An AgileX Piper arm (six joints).
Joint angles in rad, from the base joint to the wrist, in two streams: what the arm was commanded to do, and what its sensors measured. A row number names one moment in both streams.
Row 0, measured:
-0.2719, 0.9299, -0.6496, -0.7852, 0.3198, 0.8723
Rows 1 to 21, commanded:
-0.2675, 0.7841, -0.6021, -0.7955, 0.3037, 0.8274
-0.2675, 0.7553, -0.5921, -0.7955, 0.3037, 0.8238
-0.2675, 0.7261, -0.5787, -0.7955, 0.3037, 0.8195
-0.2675, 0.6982, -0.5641, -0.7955, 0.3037, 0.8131
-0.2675, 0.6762, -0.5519, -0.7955, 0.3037, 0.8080
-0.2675, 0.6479, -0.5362, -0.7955, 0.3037, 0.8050
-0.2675, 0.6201, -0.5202, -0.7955, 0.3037, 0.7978
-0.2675, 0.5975, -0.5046, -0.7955, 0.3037, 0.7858
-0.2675, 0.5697, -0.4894, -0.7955, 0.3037, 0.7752
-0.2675, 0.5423, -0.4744, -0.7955, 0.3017, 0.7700
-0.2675, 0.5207, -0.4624, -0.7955, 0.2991, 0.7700
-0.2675, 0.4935, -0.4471, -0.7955, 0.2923, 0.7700
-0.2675, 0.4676, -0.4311, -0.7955, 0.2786, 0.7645
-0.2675, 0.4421, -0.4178, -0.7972, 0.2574, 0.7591
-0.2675, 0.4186, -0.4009, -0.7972, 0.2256, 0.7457
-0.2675, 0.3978, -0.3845, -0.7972, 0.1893, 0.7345
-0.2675, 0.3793, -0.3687, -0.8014, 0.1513, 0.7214
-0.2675, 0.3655, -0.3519, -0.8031, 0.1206, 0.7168
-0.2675, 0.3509, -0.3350, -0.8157, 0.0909, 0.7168
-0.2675, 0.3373, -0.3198, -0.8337, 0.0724, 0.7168
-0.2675, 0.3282, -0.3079, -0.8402, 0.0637, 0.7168
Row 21, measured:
-0.2719, 0.3737, -0.3605, -0.7974, 0.1616, 0.7359
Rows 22 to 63, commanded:
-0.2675, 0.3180, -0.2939, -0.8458, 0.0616, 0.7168
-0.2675, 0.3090, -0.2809, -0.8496, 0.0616, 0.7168
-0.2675, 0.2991, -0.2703, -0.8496, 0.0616, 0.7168
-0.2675, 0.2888, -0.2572, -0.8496, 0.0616, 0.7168
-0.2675, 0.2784, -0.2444, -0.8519, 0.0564, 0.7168
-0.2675, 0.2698, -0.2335, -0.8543, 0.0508, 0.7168
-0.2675, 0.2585, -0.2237, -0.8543, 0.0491, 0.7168
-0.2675, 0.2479, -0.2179, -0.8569, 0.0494, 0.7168
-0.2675, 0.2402, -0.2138, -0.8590, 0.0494, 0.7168
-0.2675, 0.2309, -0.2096, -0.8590, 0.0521, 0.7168
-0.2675, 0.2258, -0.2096, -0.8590, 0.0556, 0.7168
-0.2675, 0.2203, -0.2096, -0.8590, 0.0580, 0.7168
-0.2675, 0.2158, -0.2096, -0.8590, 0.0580, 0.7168
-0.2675, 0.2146, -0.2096, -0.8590, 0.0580, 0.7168
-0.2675, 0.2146, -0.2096, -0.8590, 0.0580, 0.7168
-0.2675, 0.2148, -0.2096, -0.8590, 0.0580, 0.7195
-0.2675, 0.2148, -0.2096, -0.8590, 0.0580, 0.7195
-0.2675, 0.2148, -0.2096, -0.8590, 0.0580, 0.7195
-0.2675, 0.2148, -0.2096, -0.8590, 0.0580, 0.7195
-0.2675, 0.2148, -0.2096, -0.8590, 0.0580, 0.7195
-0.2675, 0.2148, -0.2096, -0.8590, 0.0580, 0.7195
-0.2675, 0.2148, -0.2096, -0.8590, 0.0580, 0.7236
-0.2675, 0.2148, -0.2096, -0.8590, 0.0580, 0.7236
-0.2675, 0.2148, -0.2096, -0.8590, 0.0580, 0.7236
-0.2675, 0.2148, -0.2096, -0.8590, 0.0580, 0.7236
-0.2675, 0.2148, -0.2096, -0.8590, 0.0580, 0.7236
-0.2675, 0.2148, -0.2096, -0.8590, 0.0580, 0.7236
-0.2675, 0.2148, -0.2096, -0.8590, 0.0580, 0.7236
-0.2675, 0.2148, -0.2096, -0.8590, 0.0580, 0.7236
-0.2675, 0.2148, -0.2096, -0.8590, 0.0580, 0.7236
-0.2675, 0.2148, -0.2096, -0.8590, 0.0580, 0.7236
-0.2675, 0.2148, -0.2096, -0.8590, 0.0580, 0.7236
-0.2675, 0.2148, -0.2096, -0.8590, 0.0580, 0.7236
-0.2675, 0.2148, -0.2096, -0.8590, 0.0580, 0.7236
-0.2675, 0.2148, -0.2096, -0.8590, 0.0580, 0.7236
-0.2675, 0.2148, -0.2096, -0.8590, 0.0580, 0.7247
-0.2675, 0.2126, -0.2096, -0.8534, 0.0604, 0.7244
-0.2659, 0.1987, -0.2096, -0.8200, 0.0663, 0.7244
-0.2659, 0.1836, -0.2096, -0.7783, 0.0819, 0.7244
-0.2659, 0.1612, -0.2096, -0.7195, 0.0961, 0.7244
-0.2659, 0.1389, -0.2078, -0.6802, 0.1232, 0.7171
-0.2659, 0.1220, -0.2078, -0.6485, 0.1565, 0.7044
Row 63, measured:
-0.2719, 0.1863, -0.2139, -0.7769, 0.0784, 0.7246
